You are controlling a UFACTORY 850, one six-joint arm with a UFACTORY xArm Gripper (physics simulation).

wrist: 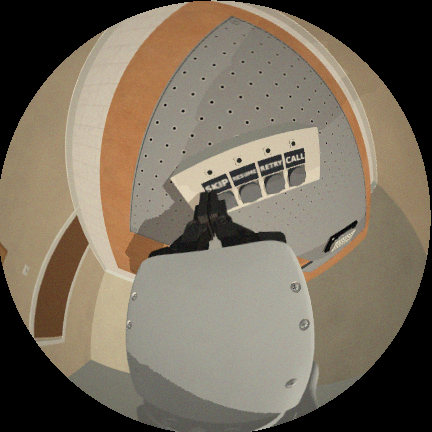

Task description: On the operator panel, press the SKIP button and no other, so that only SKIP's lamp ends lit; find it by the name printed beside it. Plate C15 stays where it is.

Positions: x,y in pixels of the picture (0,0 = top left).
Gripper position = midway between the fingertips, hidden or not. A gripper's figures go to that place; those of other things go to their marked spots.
Labels:
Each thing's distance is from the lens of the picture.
my gripper (211,201): 0.14 m
cream operator panel (251,156): 0.12 m

